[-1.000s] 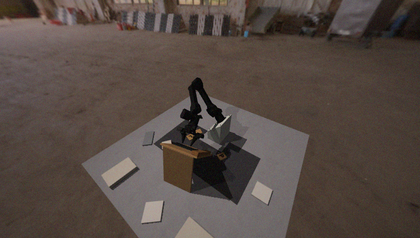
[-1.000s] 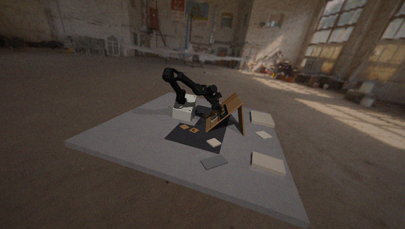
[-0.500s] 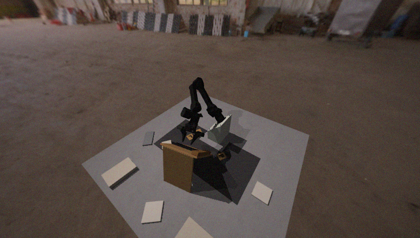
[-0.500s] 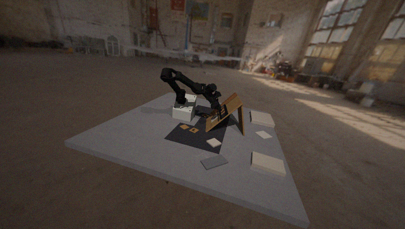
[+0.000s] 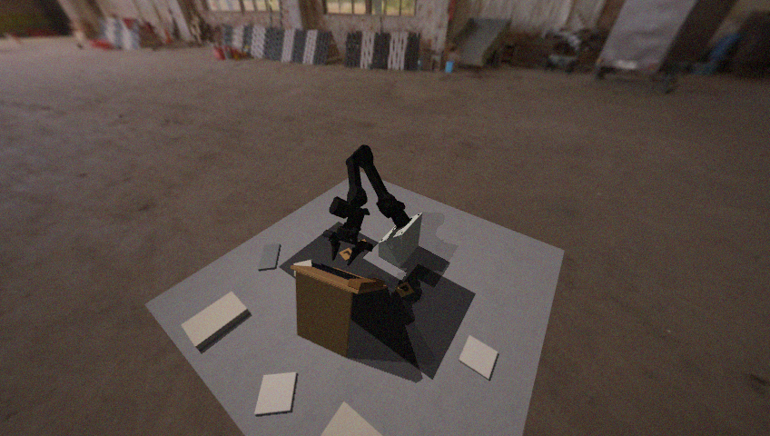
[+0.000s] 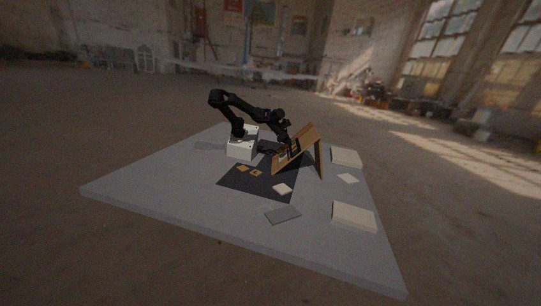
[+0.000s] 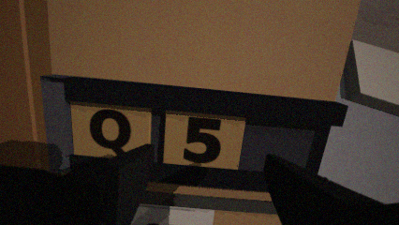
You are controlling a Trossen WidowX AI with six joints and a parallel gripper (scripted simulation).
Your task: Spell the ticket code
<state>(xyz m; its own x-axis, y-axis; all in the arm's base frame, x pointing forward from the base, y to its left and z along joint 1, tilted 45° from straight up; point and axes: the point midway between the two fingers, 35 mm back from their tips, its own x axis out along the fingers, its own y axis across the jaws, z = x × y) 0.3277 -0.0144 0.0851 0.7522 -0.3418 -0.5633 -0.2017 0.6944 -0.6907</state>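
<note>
My gripper tip is 30 mm above the letter tile, 20 mm short of it and 10 mm to the right of it. From my gripper tip the other things lie so: small white card: 230 mm to the right, 180 mm below, 10 mm ahead; then white ticket: 100 mm below, 30 mm behind, 20 mm to the left; then dark mat: 180 mm below, 150 mm behind, 60 mm to the left.
</note>
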